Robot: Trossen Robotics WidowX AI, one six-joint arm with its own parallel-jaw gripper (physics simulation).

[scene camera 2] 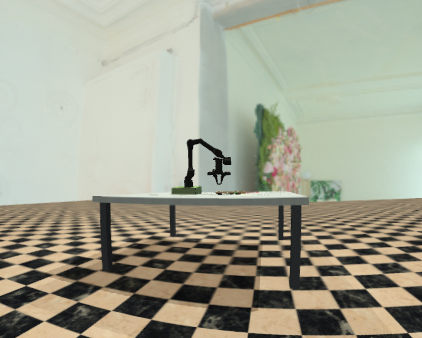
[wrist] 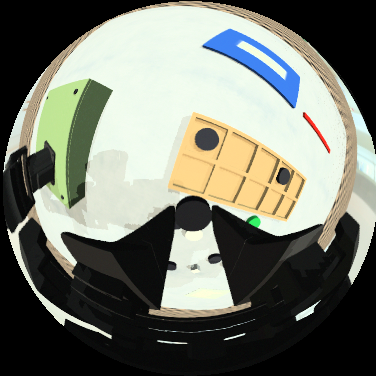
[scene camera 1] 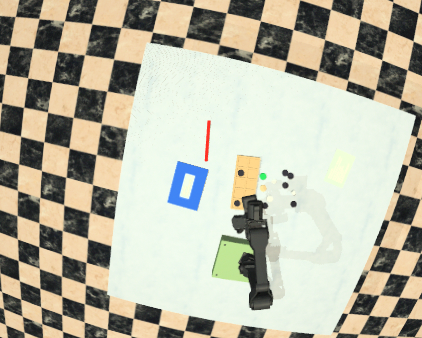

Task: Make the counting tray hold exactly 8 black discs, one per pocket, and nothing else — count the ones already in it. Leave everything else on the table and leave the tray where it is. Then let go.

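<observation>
The tan counting tray (scene camera 1: pixel 245 189) (wrist: pixel 225 178) lies flat with two rows of pockets. One black disc (scene camera 1: pixel 237 203) (wrist: pixel 206 139) sits in a corner pocket at the end nearer the arm's base. Another black disc (scene camera 1: pixel 241 173) (wrist: pixel 283 176) sits in the same long row toward the far end. The other pockets in the wrist view look empty. My gripper (scene camera 2: pixel 219 183) (wrist: pixel 192 210) is shut on a black disc (wrist: pixel 193 214), held above the table beside the tray. Loose black discs (scene camera 1: pixel 285 173) (scene camera 1: pixel 290 176) (scene camera 1: pixel 285 185) (scene camera 1: pixel 293 204) (scene camera 1: pixel 265 205) lie right of the tray. The arm hides the held disc in scene camera 1.
A green disc (scene camera 1: pixel 263 176) (wrist: pixel 253 221), an orange disc (scene camera 1: pixel 263 188) and white discs (scene camera 1: pixel 270 199) (scene camera 1: pixel 293 192) lie near the tray. A blue frame (scene camera 1: pixel 202 186) (wrist: pixel 218 42), a red stick (scene camera 1: pixel 208 141) (wrist: pixel 316 132), a pale yellow patch (scene camera 1: pixel 340 167) and the green base block (scene camera 1: pixel 230 260) (wrist: pixel 62 115) also show.
</observation>
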